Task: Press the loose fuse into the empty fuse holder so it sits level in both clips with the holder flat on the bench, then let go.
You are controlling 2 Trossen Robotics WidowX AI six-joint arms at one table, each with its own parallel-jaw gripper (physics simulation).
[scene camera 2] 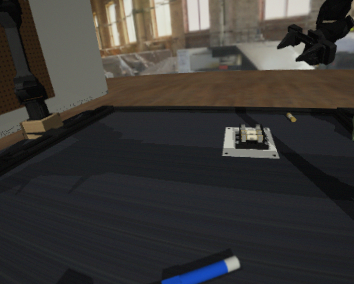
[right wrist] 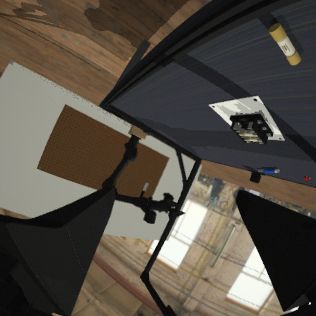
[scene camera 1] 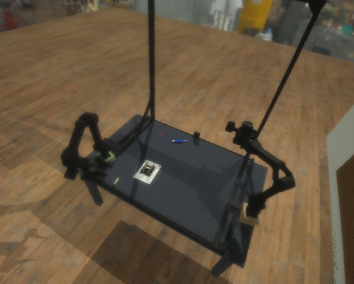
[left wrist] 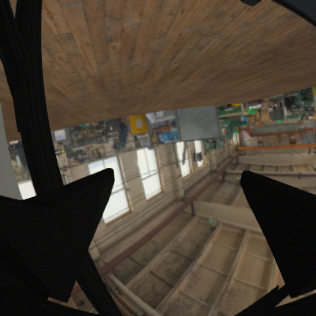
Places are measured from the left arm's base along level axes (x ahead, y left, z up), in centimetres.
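Pixels of known places: left gripper, fingertip midpoint: (right wrist: 181, 208) (scene camera 1: 239, 124) (left wrist: 178, 175); right gripper, fingertip midpoint: (scene camera 2: 286, 53) (right wrist: 177, 194) (scene camera 1: 109, 170); left arm's base, origin of the base link: (scene camera 2: 39, 117) (right wrist: 135, 136) (scene camera 1: 251, 212); right arm's base, origin of the base link: (scene camera 1: 105, 155).
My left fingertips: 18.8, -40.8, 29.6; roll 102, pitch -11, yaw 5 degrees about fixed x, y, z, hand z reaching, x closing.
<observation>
For each thing: its middle in the pictures, then the offset to it from my left fingertips, as dx, dy, dz. "spot": a spot on its surface instead.
- loose fuse, body centre: (right wrist: 285, 44) (scene camera 2: 291, 117) (scene camera 1: 116, 181) +67.8, +44.2, -35.1
- black fuse holder, body centre: (right wrist: 246, 127) (scene camera 2: 248, 134) (scene camera 1: 147, 169) +51.5, +29.3, -34.1
- blue-handled tool, body centre: (right wrist: 266, 170) (scene camera 1: 181, 140) +37.6, -7.6, -35.1
- small black block, surface spot: (right wrist: 255, 177) (scene camera 1: 195, 135) spot: +27.7, -15.8, -32.6
- small red item, body centre: (right wrist: 307, 177) (scene camera 1: 162, 134) +54.3, -9.6, -35.6
The loose fuse (scene camera 1: 116, 181) (scene camera 2: 291, 117) (right wrist: 285, 45), pale with yellow end caps, lies on the bench near the edge on the right arm's side. The black fuse holder (scene camera 1: 147, 168) (scene camera 2: 251, 143) (right wrist: 250, 127) sits on a white plate (scene camera 1: 139, 175) (scene camera 2: 228, 150) (right wrist: 223, 106) flat on the bench. Pale metal clips stand up from it; details between them are too small to tell. My right gripper (scene camera 2: 289, 54) is open and empty, raised above and away from the fuse. My left gripper (scene camera 1: 242, 131) (left wrist: 178, 175) is open and empty, raised high, turned away from the bench.
A blue-handled tool (scene camera 1: 178, 141) (scene camera 2: 200, 274) (right wrist: 270, 171) lies toward the far edge in scene camera 1, beside a small black block (scene camera 1: 197, 134) (right wrist: 255, 177) and a small red item (scene camera 1: 162, 134) (right wrist: 307, 178). A tall black post (scene camera 1: 151, 60) rises from the bench frame.
</observation>
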